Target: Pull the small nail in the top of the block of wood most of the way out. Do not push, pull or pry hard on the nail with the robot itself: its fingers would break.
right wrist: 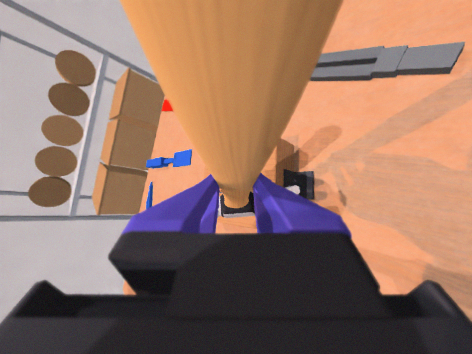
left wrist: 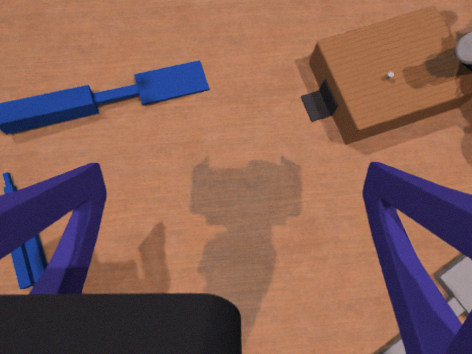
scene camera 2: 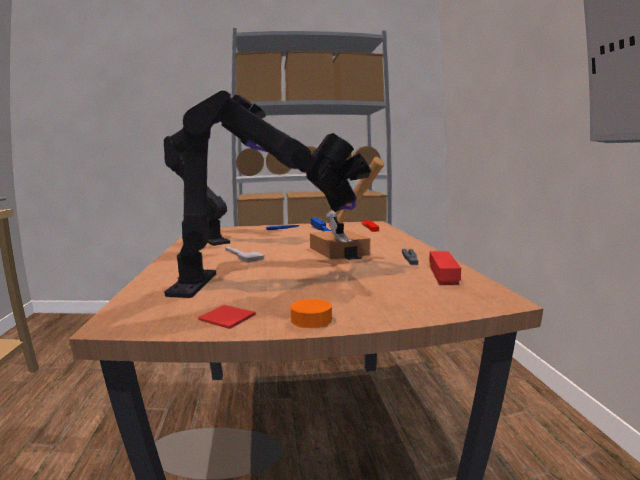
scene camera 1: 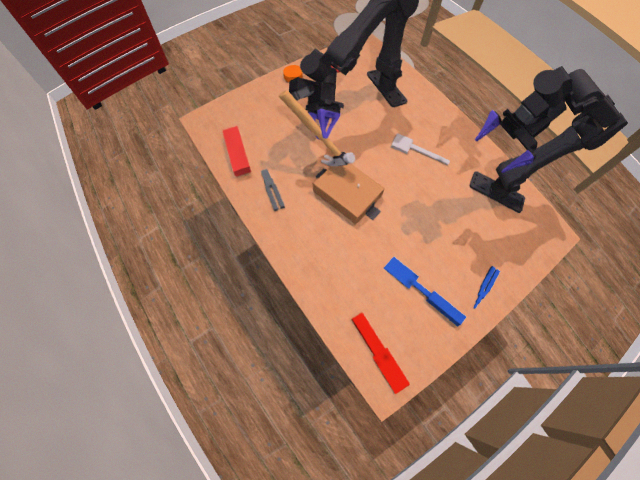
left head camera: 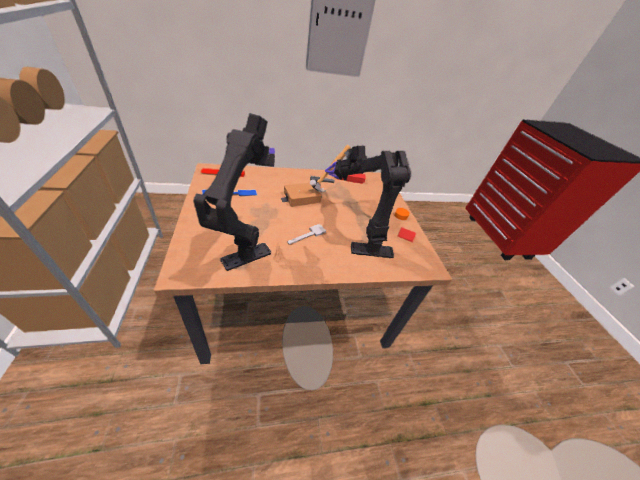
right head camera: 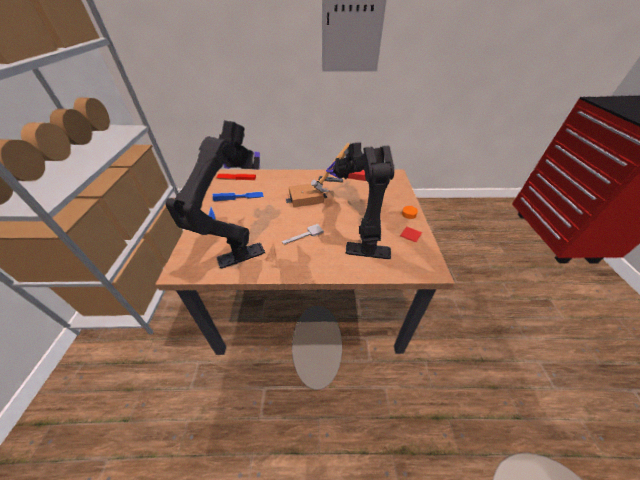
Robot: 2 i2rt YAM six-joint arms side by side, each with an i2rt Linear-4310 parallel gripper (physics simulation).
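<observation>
The wooden block lies on the table, with a black bracket at each end. The small nail stands in its top, its pale head showing. My right gripper is shut on the wooden handle of the claw hammer. The hammer's handle slants up, and its metal head is low at the block's near end in scene camera 2, apart from the nail. Whether it touches the block I cannot tell. My left gripper is open and empty, above the table.
Around the block lie grey pliers, a red box, a grey spatula-like tool, a blue tool, blue tweezers and a red tool. An orange disc and a red square lie near one edge.
</observation>
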